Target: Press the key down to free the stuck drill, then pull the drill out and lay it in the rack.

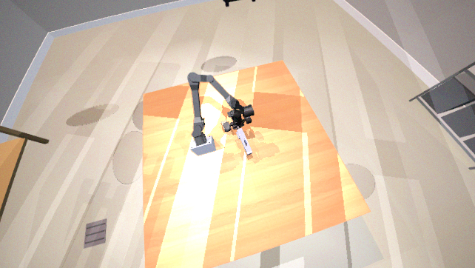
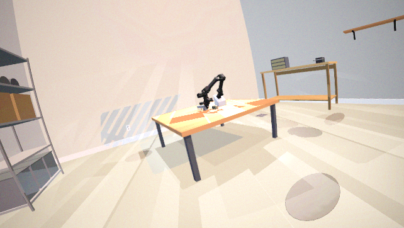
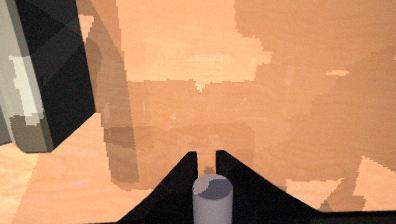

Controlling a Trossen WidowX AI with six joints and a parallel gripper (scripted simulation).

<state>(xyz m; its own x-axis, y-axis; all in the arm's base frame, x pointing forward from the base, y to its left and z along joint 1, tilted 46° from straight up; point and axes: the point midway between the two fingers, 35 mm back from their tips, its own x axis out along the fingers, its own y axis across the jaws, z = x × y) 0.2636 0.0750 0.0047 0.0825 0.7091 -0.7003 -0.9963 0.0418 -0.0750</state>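
Right now my gripper tip is 50 mm to the left of the drill and 30 mm below it. Round my gripper tip: grey block 110 mm to the right, 20 mm above.
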